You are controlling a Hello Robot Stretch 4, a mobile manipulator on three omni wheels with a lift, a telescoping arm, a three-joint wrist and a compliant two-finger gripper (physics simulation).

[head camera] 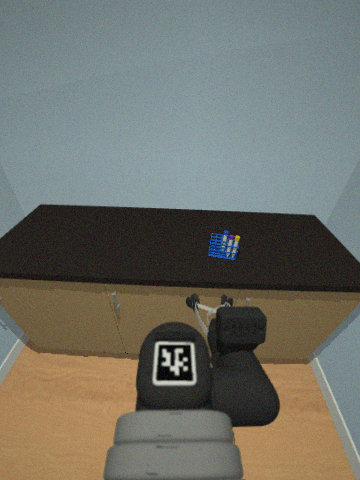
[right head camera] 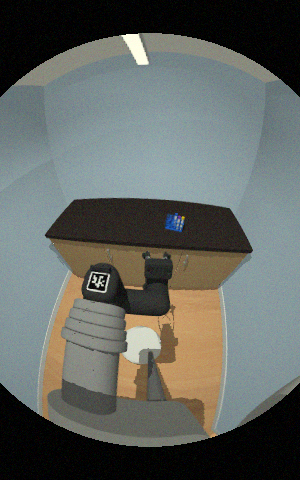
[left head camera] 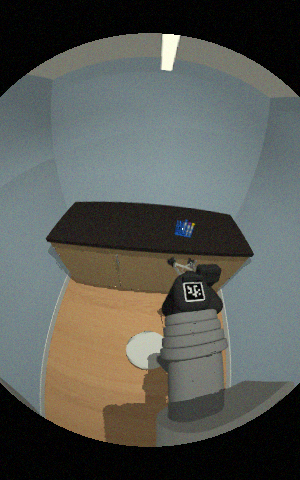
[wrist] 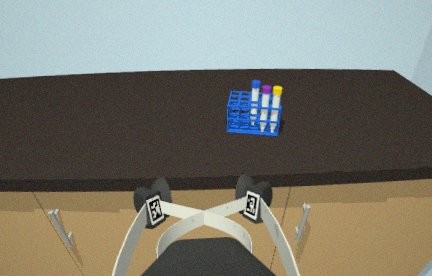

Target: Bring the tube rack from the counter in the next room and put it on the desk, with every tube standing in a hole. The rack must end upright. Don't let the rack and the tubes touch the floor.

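Where they show: gripper, fingertip midpoint: [head camera: 208, 298] [right head camera: 156, 253] [left head camera: 179, 259] [wrist: 203, 191]; robot's base at its link origin: [right head camera: 140, 343] [left head camera: 146, 349].
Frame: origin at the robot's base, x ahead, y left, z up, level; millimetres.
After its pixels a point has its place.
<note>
The blue wire tube rack [head camera: 216, 252] @(z 885, x 835, y -204 mm) [left head camera: 179, 231] @(z 886, x 839, y -207 mm) [right head camera: 170, 223] @(z 886, x 865, y -208 mm) [wrist: 239, 119] @(z 922, x 806, y -190 mm) stands upright on the dark counter top [head camera: 110, 245] @(z 882, x 881, y 312 mm) [left head camera: 110, 225] @(z 882, x 877, y 338 mm) [right head camera: 110, 220] @(z 882, x 884, y 273 mm) [wrist: 125, 135] @(z 882, x 820, y 95 mm), right of its middle. Three tubes stand in the rack's right part: one with a blue cap [wrist: 256, 84] @(z 1002, x 828, y -230 mm), one with a purple cap [wrist: 266, 89] @(z 1003, x 797, y -247 mm) and one with a yellow cap [wrist: 277, 90] @(z 1003, x 791, y -270 mm) [head camera: 237, 238] @(z 1002, x 792, y -272 mm). My gripper [head camera: 209, 301] @(z 1075, x 429, y -91 mm) [left head camera: 182, 262] @(z 1075, x 429, y -91 mm) [right head camera: 157, 256] @(z 1075, x 429, y -91 mm) [wrist: 203, 191] @(z 1075, x 429, y -91 mm) is open and empty, in front of the counter's front edge, nearer to me than the rack and slightly left of it in the wrist view.
Tan cabinet doors [head camera: 165, 310] @(z 633, x 683, y 38 mm) [wrist: 175, 255] with metal handles [wrist: 61, 228] [wrist: 302, 223] @(z 722, x 637, y -330 mm) are below the counter top. A wall [head camera: 175, 125] @(z 1354, x 1303, y 1 mm) rises behind the counter, and side walls stand at both ends. Wood floor [head camera: 65, 400] @(z -28, x 466, y 661 mm) lies in front of the cabinets.
</note>
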